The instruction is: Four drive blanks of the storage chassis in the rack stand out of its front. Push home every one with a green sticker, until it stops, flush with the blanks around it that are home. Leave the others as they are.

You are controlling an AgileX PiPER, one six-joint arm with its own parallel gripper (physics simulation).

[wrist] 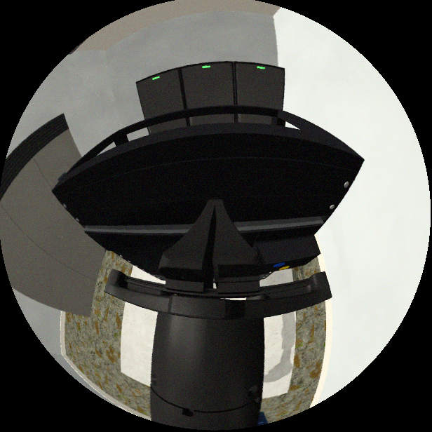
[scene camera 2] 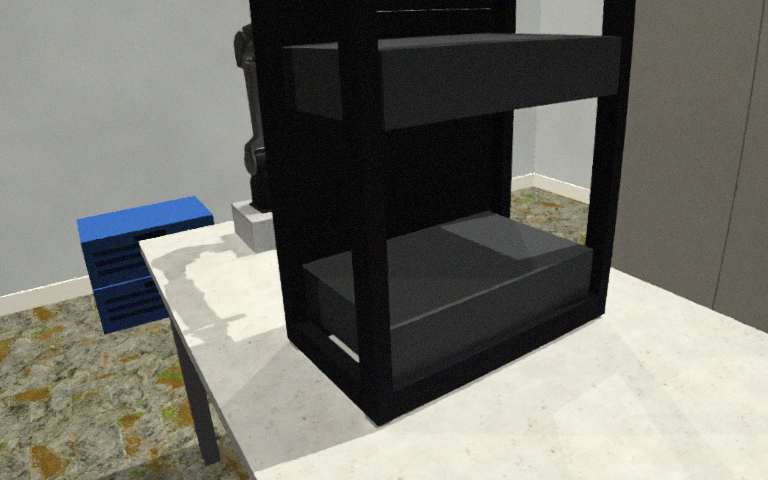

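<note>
The black rack (scene camera 2: 370,226) (wrist: 225,145) stands on the table. In scene camera 2 it holds an upper dark chassis (scene camera 2: 498,73) and a lower dark chassis (scene camera 2: 487,311); their drive fronts face away, and I cannot tell which is the storage chassis. In the wrist view, a dark block (wrist: 300,247) at the right, beyond and beside the fingers, carries a blue disc (wrist: 279,265) and a yellow disc (wrist: 284,268). No green sticker can be made out on the blanks. My gripper (wrist: 216,207) is shut, its fingertips pointing at the dark rack area; contact cannot be judged. It is hidden in scene camera 2.
The arm (scene camera 2: 253,96) stands behind the rack on a pale block (scene camera 2: 246,226). A blue cabinet (scene camera 2: 147,217) stands beyond the table (scene camera 2: 481,418). Dark tall cabinets (wrist: 207,92) with green lights show behind the rack; a grey cabinet (wrist: 50,230) is at the left.
</note>
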